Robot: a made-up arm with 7 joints.
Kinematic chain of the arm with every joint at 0, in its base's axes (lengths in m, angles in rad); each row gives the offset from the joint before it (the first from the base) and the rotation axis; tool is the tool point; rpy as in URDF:
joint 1: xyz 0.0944 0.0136 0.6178 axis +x
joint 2: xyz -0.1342 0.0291 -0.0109 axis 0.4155 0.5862 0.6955
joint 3: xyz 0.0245 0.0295 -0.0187 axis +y
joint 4: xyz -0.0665 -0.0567 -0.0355 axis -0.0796 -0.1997 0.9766
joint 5: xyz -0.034 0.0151 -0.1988 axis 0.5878 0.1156 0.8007
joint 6: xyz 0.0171 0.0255 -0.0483 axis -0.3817 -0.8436 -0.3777
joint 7: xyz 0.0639 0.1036 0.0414 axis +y
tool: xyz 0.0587 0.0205 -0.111 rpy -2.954 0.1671 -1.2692
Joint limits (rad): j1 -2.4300..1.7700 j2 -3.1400..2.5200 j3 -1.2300..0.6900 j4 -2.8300..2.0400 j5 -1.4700..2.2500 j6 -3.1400..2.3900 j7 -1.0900..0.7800
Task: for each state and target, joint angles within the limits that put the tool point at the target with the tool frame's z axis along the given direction. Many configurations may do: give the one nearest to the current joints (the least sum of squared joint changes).
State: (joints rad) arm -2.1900 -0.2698 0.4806 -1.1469 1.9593 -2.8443 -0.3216
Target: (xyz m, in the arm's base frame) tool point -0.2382 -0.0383 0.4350 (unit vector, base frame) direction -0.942 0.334 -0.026
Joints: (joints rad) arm -1.7933 -0.5328 0.6900 -0.9751 1.9803 -2.2872 -0.5082
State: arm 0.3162 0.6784 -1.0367 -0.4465 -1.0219 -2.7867 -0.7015
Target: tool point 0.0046 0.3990 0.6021 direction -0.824 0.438 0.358
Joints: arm 0.2684 0.7115 -1.2095 -0.3011 -0.2299 -2.6627 -0.8712
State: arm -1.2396 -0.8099 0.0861 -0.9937 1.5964 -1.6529 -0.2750
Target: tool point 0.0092 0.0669 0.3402 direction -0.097 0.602 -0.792
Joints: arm -1.0151 -0.6320 0.4093 -1.2667 1.7551 -1.4743 -0.7439
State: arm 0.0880 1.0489 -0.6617 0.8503 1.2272 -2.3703 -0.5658
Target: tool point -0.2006 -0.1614 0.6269 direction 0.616 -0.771 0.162
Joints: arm -0.3483 0.8928 0.0540 0.2832 1.4650 -2.7585 -0.7228
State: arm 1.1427 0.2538 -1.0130 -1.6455 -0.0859 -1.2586 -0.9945
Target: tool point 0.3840 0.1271 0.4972 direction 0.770 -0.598 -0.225
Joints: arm 1.6050 -0.2433 -1.2300 -2.4407 -0.6605 -1.7938 -0.6391
